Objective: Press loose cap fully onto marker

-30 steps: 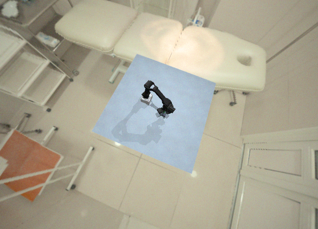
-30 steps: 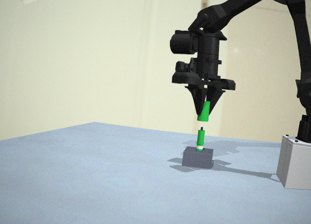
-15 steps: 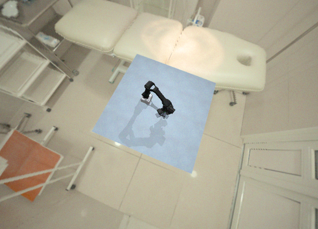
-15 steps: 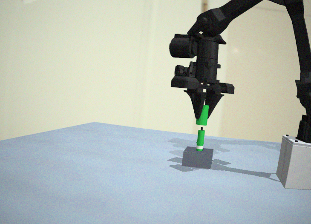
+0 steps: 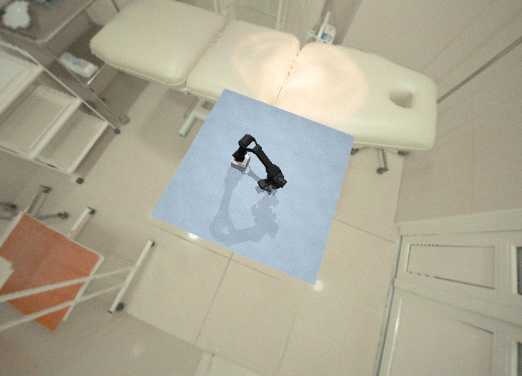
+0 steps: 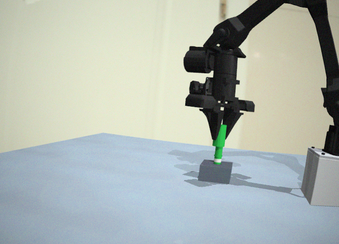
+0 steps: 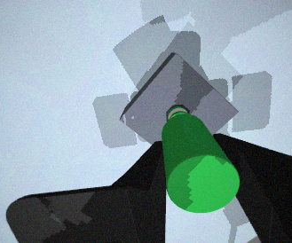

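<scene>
My gripper tip is now 80 mm above the grey holder block. Also, from my gripper tip: green cap (10 mm above).
</scene>
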